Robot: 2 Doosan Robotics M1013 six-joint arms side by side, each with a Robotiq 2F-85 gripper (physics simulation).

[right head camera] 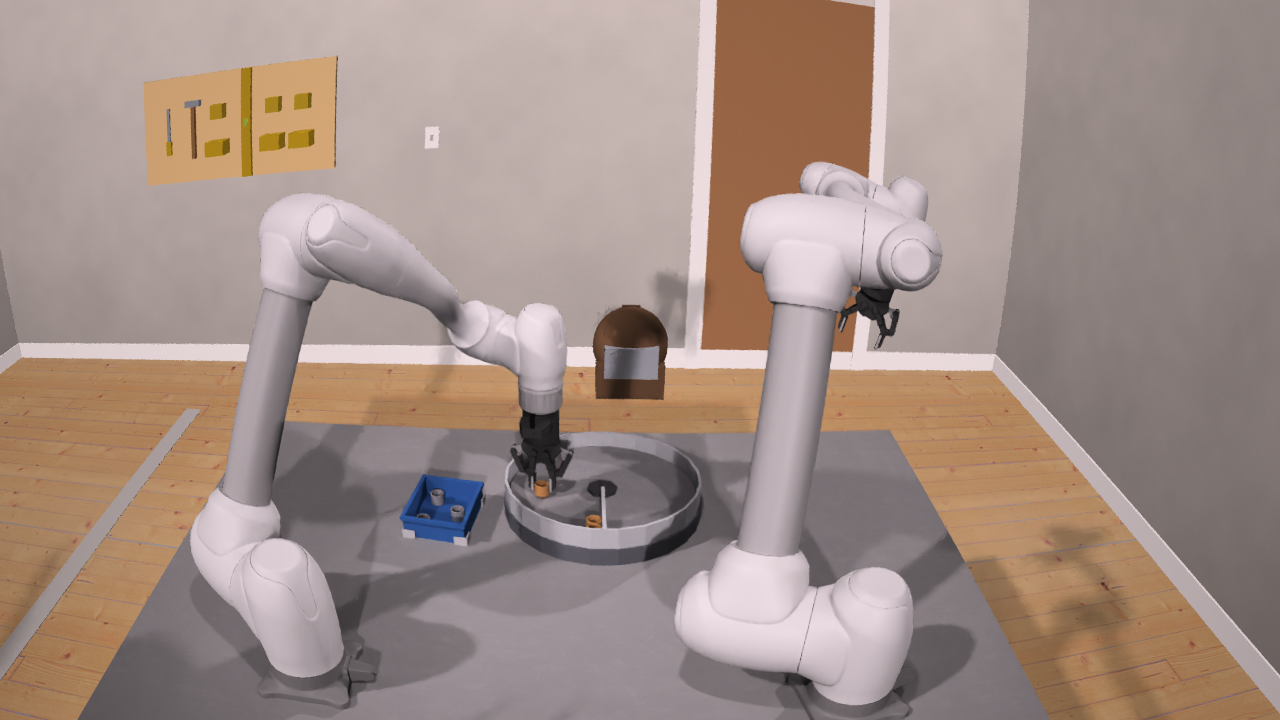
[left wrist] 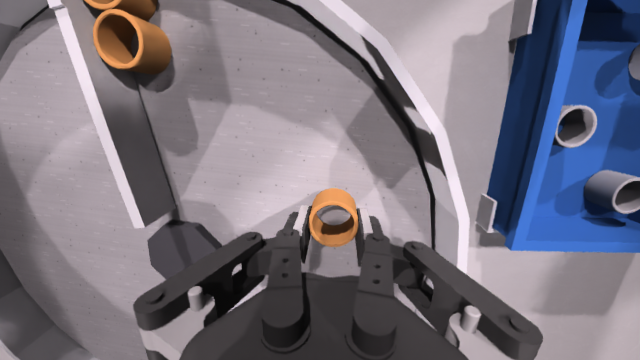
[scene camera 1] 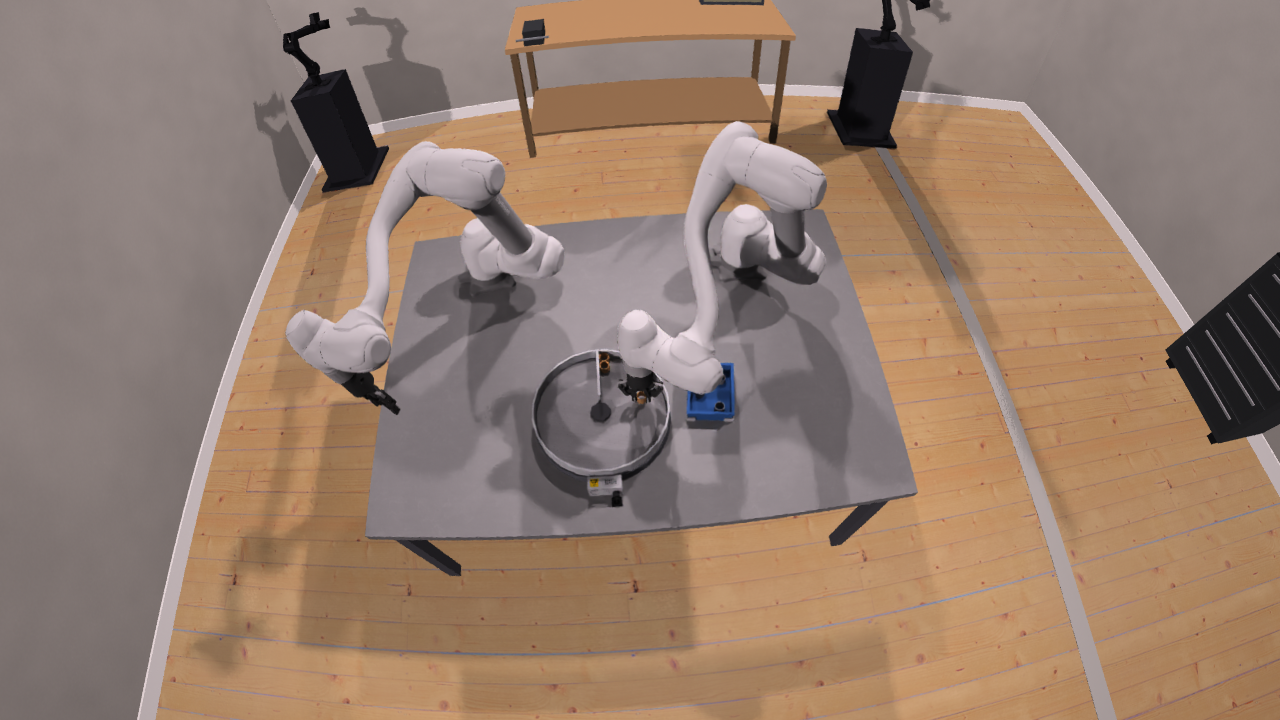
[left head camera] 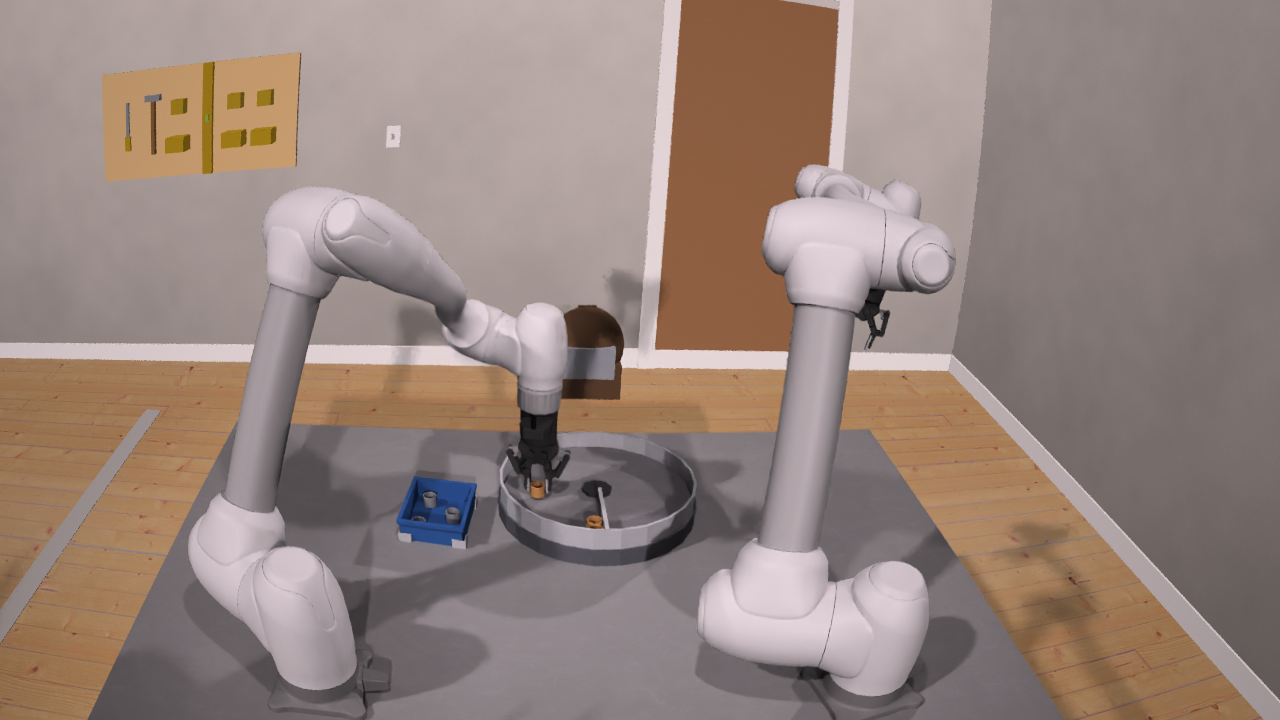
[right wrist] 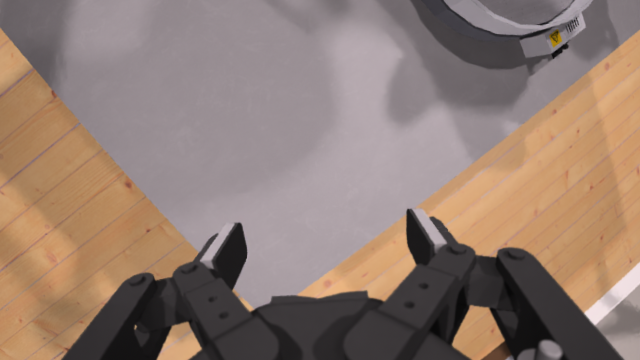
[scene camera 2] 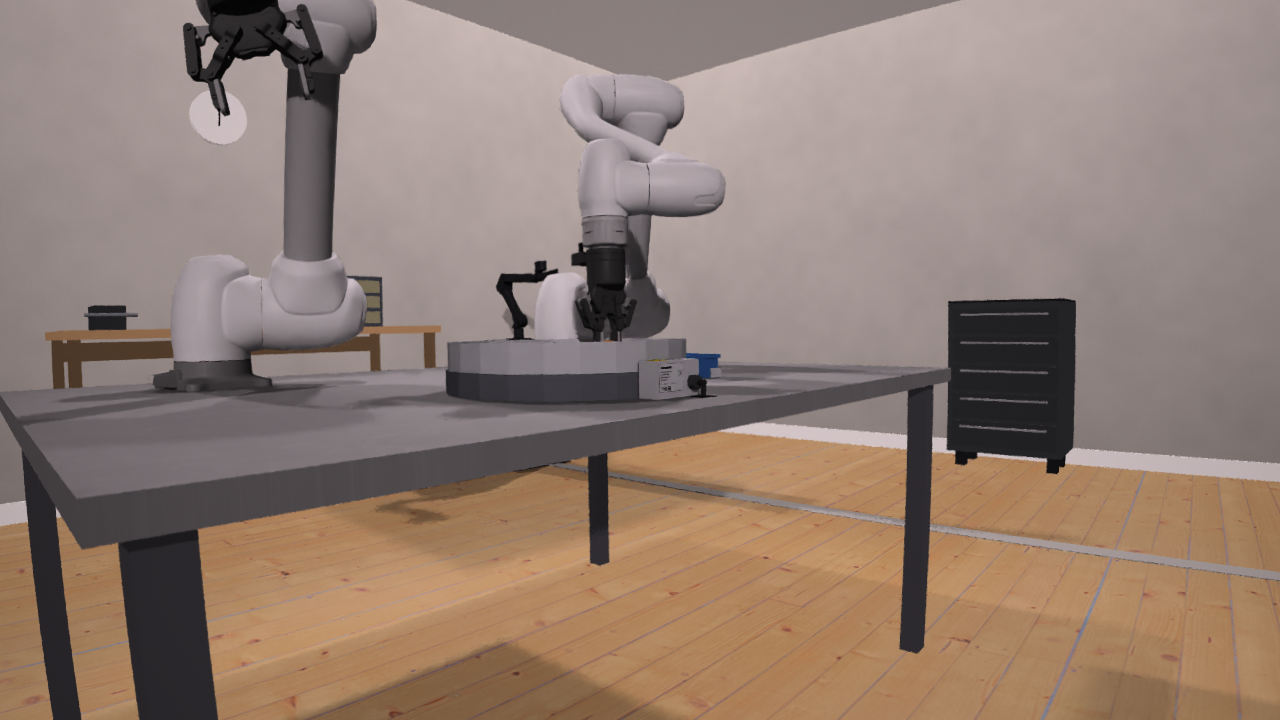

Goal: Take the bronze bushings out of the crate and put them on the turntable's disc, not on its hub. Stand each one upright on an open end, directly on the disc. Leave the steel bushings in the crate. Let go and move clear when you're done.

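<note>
My left gripper point(left wrist: 333, 219) point(scene camera 1: 640, 394) is shut on a bronze bushing point(left wrist: 334, 195) point(left head camera: 537, 489) point(right head camera: 541, 488). It holds it upright, low over or on the turntable's disc point(left wrist: 280, 135); contact is hard to tell. The dark hub point(left wrist: 179, 247) point(left head camera: 596, 488) is left of it in the left wrist view. Two more bronze bushings, a near one point(left wrist: 154, 49) point(scene camera 1: 604, 366) and one partly cut off point(left wrist: 146, 7), stand close together on the disc by the bar. The blue crate point(left wrist: 530, 175) point(left head camera: 438, 536) holds grey steel bushings point(left wrist: 602, 190) point(left head camera: 452, 515) point(left head camera: 429, 498). My right gripper point(right wrist: 324, 231) point(right head camera: 870, 326) is open and empty.
A raised wall point(left wrist: 462, 220) point(left head camera: 608, 541) rings the disc. A straight bar point(left wrist: 105, 127) point(left head camera: 603, 508) runs from near the hub towards the wall. A small control box point(scene camera 1: 604, 485) point(scene camera 2: 666, 378) sits at the turntable's outer side. The right gripper hangs high at the table's point(scene camera 1: 465, 501) side.
</note>
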